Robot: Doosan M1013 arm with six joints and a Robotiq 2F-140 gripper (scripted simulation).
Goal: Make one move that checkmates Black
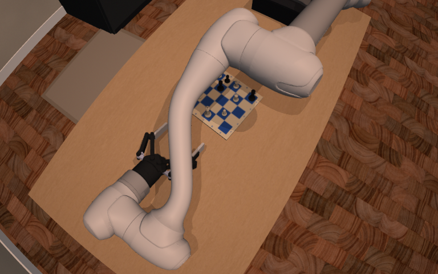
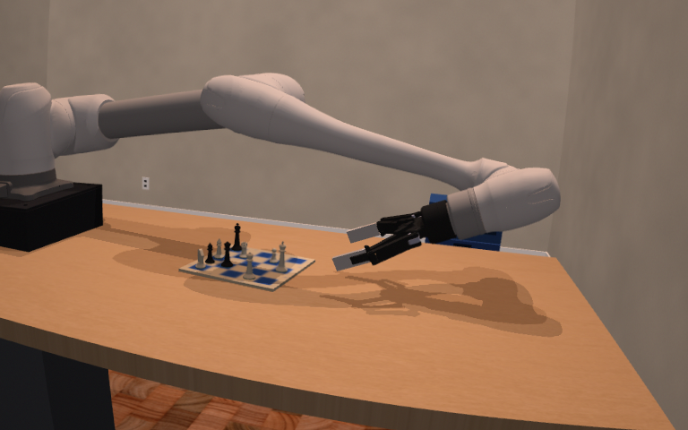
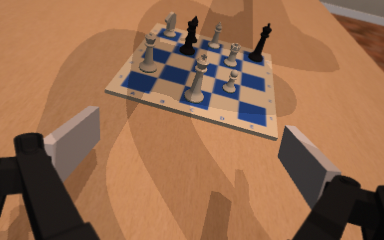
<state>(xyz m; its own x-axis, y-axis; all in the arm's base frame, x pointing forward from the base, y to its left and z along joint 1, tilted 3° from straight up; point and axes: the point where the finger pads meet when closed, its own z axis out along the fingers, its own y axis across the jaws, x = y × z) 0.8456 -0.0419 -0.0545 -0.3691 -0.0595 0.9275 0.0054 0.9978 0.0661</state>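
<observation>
The white king is 13 cm behind my hand, 4 cm below it and 1 cm to the left of it. Round my hand: chessboard 21 cm behind, 7 cm below, 2 cm to the left; white pawn 17 cm behind, 6 cm to the left, 5 cm below.
</observation>
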